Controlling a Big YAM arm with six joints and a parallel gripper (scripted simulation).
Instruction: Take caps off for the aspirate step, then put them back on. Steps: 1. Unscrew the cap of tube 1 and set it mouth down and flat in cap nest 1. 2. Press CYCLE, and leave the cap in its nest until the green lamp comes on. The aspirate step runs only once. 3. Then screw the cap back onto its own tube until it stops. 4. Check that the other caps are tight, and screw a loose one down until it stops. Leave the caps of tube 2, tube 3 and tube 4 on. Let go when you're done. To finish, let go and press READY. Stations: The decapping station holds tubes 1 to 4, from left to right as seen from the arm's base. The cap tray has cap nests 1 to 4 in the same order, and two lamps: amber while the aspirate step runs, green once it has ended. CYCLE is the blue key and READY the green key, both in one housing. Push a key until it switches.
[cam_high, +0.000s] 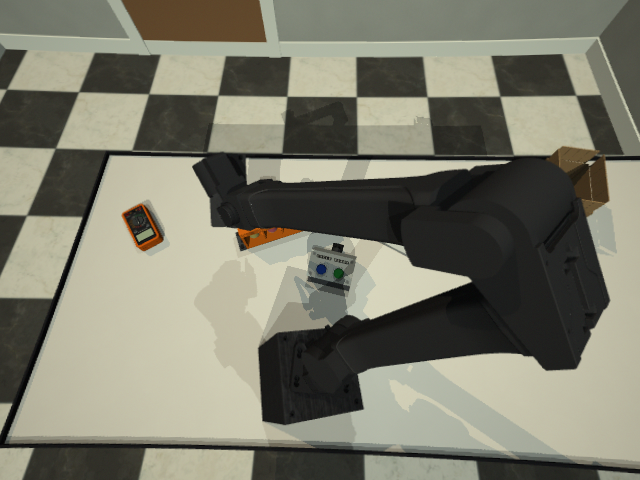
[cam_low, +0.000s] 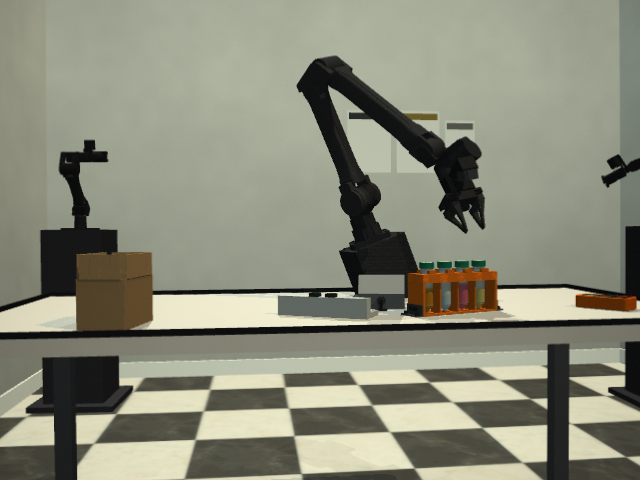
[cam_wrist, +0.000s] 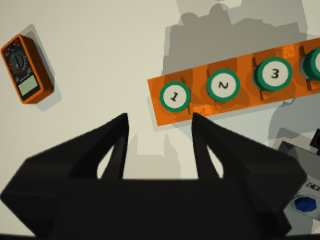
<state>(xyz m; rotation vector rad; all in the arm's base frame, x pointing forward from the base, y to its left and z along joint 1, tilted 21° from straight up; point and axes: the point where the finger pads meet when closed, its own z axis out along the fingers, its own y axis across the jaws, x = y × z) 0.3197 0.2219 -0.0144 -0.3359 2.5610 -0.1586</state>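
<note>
My hand is 90 mm above the cap and 20 mm short of it. The rest, counted from my hand: key housing: 220 mm to the right, 150 mm below, 70 mm behind; then green key: 240 mm to the right, 130 mm below, 90 mm behind; then blue key: 190 mm to the right, 130 mm below, 80 mm behind.
</note>
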